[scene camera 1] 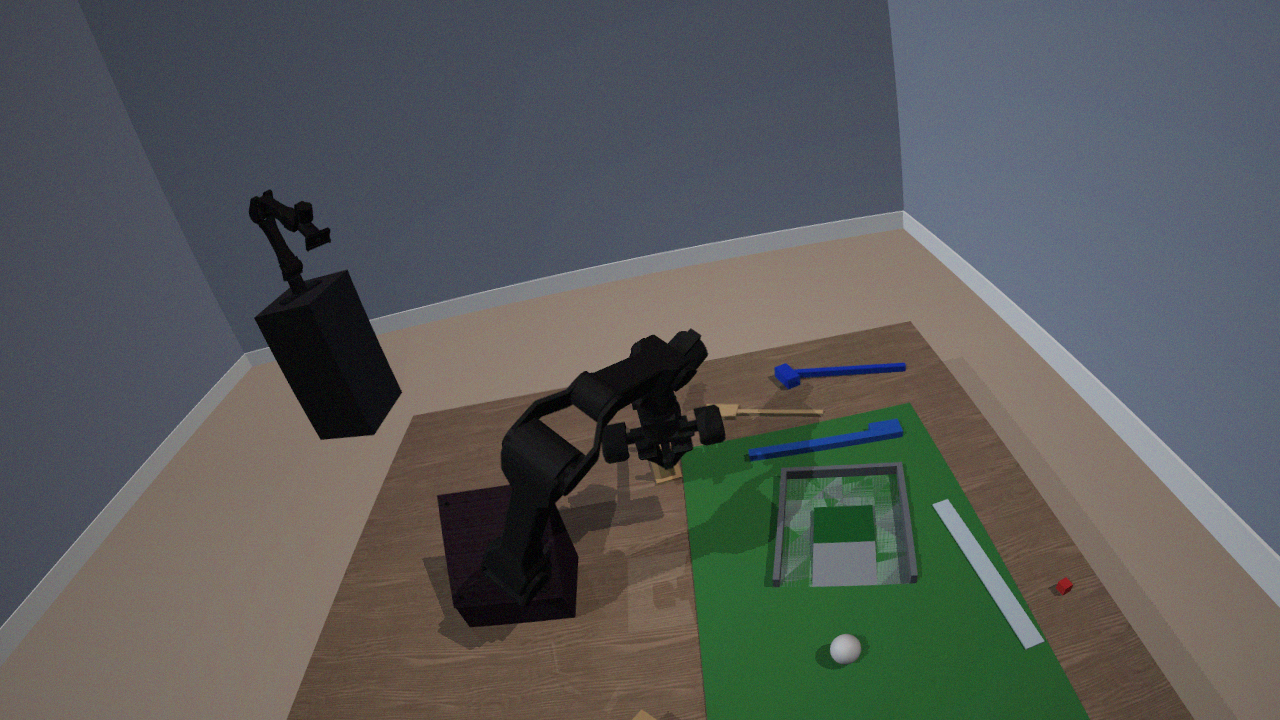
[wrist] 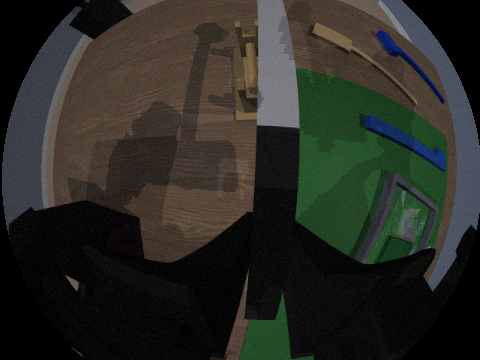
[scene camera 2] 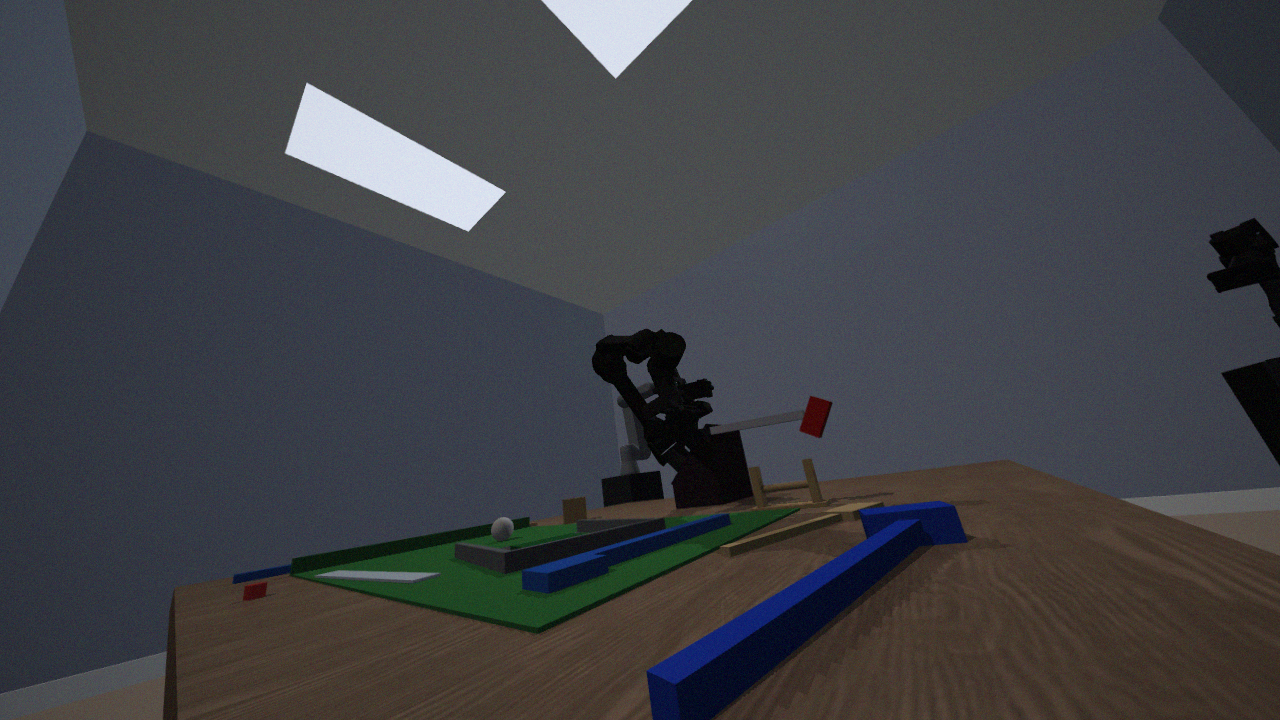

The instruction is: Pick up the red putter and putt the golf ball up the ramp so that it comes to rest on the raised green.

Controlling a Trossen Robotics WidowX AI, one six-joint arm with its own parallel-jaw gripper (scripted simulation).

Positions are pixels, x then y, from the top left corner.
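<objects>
My gripper [scene camera 1: 669, 464] is holding a red putter.
</objects>
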